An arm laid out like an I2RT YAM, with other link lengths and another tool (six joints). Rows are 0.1 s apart.
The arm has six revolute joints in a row. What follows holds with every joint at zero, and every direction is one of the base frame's.
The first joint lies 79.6 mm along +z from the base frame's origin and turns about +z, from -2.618 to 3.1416 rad.
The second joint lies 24.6 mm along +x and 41.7 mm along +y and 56 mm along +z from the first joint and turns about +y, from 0 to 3.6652 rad.
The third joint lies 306.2 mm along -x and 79.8 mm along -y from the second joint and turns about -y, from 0 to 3.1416 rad.
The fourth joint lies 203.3 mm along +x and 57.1 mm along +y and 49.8 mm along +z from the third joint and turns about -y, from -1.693 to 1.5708 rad.
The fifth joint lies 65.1 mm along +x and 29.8 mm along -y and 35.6 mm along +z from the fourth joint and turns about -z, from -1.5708 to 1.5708 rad.
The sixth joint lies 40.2 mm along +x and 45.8 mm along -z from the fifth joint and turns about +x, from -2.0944 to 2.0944 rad.
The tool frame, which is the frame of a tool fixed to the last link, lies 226 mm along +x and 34 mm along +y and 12 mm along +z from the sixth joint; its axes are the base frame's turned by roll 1.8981, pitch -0.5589 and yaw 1.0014 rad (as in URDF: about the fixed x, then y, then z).
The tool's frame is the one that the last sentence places.
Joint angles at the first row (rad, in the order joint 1, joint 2, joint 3, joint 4, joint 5, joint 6):
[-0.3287 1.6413 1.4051 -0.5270 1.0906 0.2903]
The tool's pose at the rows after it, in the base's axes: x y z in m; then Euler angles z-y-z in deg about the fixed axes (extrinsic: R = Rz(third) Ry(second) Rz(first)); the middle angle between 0 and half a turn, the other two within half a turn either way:
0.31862, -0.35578, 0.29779, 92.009, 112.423, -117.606
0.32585, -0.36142, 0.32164, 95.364, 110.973, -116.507
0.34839, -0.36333, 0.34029, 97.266, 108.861, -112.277
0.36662, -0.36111, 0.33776, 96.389, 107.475, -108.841
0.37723, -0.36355, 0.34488, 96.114, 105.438, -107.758
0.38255, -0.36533, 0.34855, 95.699, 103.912, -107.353
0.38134, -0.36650, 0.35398, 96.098, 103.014, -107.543
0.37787, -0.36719, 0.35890, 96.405, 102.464, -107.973
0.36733, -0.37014, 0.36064, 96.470, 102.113, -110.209
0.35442, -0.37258, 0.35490, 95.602, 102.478, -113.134
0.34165, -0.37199, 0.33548, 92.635, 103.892, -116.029
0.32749, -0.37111, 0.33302, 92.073, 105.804, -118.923
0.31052, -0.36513, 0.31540, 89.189, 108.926, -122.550
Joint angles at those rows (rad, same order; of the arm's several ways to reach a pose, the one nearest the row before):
[-0.3283 1.6482 1.4047 -0.5413 1.0939 0.3035]
[-0.3283 1.6491 1.4363 -0.4767 1.1178 0.2530]
[-0.3283 1.6445 1.4236 -0.3055 1.0891 0.1013]
[-0.3283 1.6459 1.3795 -0.1824 1.0430 -0.0049]
[-0.3283 1.6608 1.3800 -0.1027 1.0389 -0.0855]
[-0.3283 1.6701 1.3745 -0.0463 1.0400 -0.1411]
[-0.3283 1.6671 1.3676 -0.0127 1.0497 -0.1672]
[-0.3283 1.6606 1.3652 0.0000 1.0608 -0.1804]
[-0.3283 1.6598 1.3681 -0.0135 1.1002 -0.1681]
[-0.3283 1.6654 1.3815 -0.0822 1.1430 -0.1164]
[-0.3283 1.6795 1.4049 -0.2371 1.1655 -0.0095]
[-0.3286 1.6918 1.4801 -0.4362 1.1865 0.1333]
[-0.3267 1.7208 1.5643 -0.7241 1.1789 0.3461]

